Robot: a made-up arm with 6 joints.
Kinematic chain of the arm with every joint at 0, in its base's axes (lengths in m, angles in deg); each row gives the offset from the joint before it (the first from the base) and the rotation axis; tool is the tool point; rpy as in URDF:
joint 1: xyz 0 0 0.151 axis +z
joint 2: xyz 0 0 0 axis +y
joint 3: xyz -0.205 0 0.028 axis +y
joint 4: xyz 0.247 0 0.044 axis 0.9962 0 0.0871
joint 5: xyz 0 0 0 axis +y
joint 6: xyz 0.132 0 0.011 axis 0.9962 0 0.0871
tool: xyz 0 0 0 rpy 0 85 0
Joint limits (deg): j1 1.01..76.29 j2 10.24..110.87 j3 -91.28..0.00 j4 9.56..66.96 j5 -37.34..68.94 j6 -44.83..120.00
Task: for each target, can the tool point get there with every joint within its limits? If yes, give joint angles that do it. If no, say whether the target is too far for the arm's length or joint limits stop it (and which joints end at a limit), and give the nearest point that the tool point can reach.
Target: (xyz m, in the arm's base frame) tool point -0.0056 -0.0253 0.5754
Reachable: yes | joints 7.97 17.83 -65.62 32.04 -20.48 -26.65
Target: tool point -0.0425 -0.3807 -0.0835
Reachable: no: joint limits stop it (at a limit: joint 1, joint 2, joint 3, joint 4, joint 5) | nearest point 0.0548 -0.0726 -0.0241 | short by 0.329 m
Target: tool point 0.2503 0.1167 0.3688
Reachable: yes | joints 29.11 51.96 -46.85 48.44 -11.76 -2.27
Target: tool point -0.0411 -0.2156 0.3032
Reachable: no: joint limits stop it (at a limit: joint 1, joint 2, joint 4, joint 5) | nearest point 0.1154 -0.0715 0.3956 | short by 0.232 m
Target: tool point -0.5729 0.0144 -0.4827
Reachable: no: too far | nearest point -0.0774 0.0271 -0.0038 | short by 0.689 m
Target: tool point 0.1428 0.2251 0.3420
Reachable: yes | joints 47.90 63.15 -71.44 23.66 57.55 99.55
